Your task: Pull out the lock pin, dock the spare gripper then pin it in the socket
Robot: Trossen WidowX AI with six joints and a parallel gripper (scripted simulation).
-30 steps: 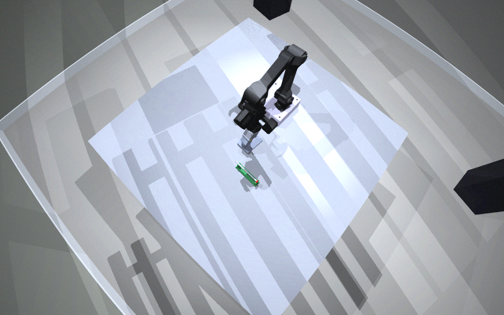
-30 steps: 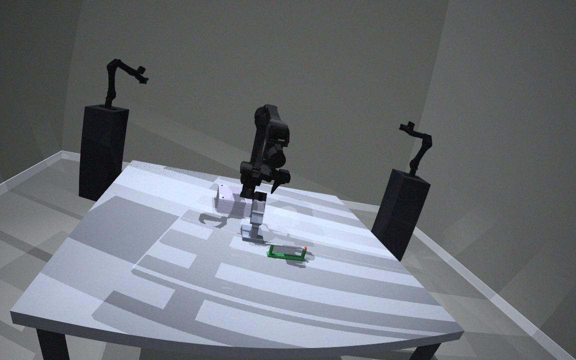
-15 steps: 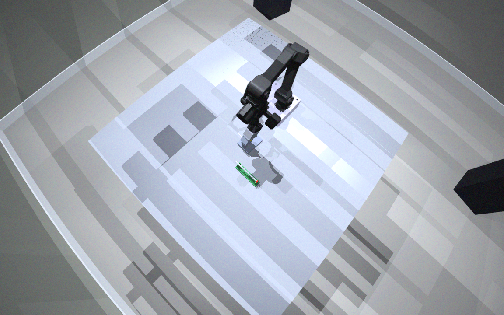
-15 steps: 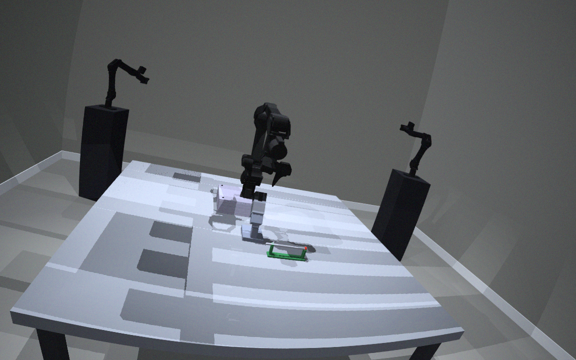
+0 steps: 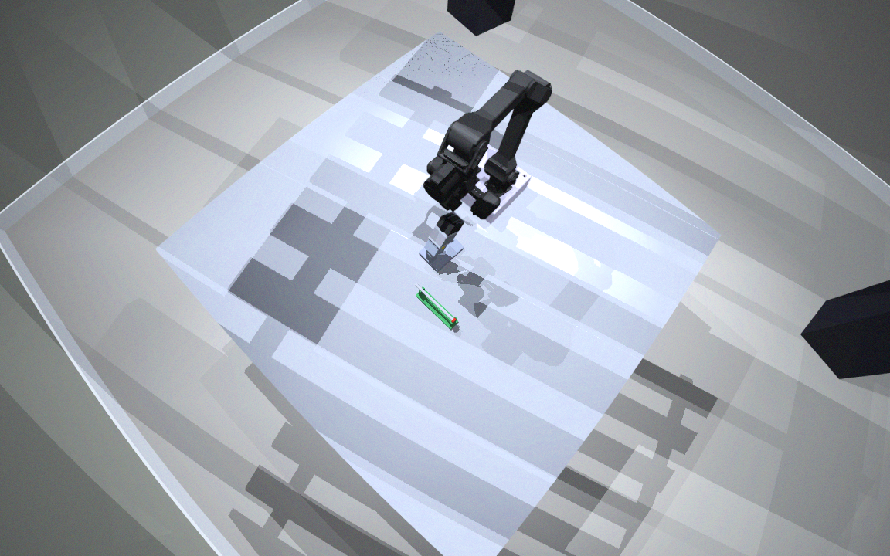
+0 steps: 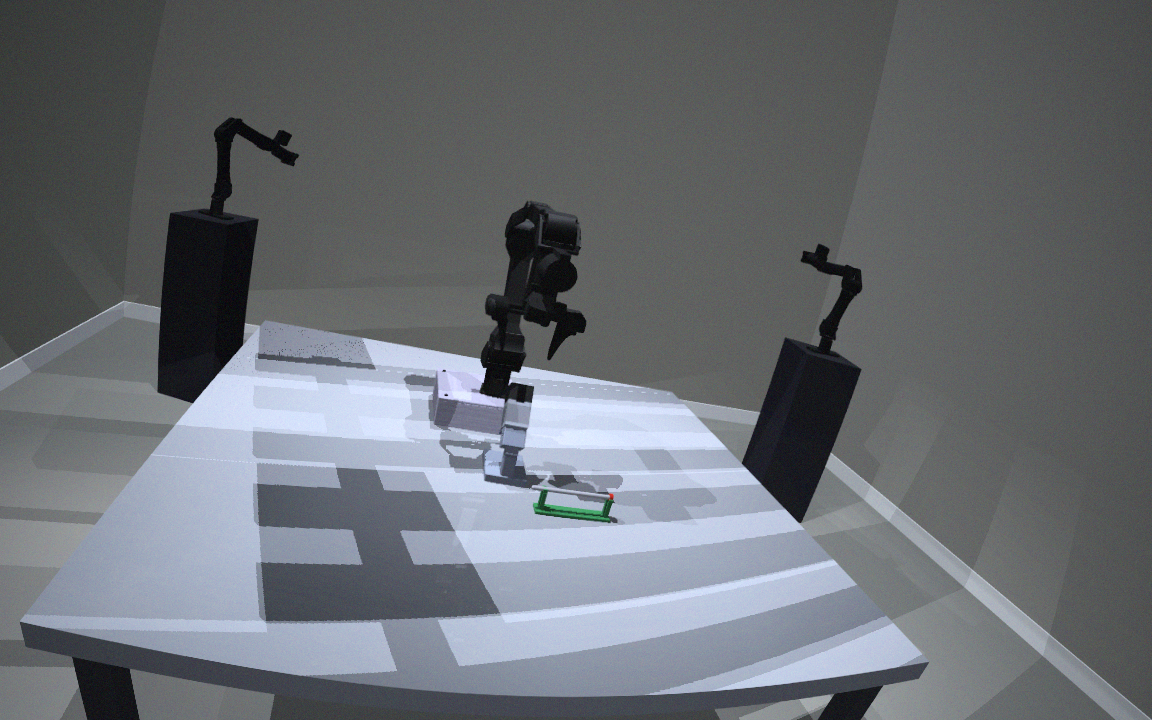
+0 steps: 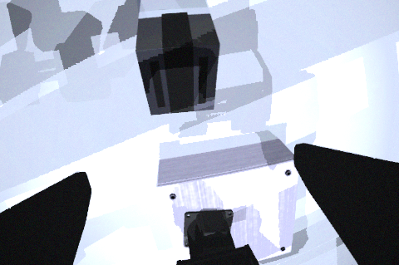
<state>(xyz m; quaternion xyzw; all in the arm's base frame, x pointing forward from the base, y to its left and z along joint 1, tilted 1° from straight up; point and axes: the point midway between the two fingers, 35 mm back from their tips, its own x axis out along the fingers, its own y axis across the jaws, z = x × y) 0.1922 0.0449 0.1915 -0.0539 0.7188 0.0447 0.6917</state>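
Now: gripper tip 170 mm short of the cradle, 140 mm to the right of it and 200 mm above it. Round my gripper tip: spare gripper 50 mm ahead, 10 mm to the left, 100 mm below; then socket 70 mm ahead, 10 mm to the left, 170 mm below.
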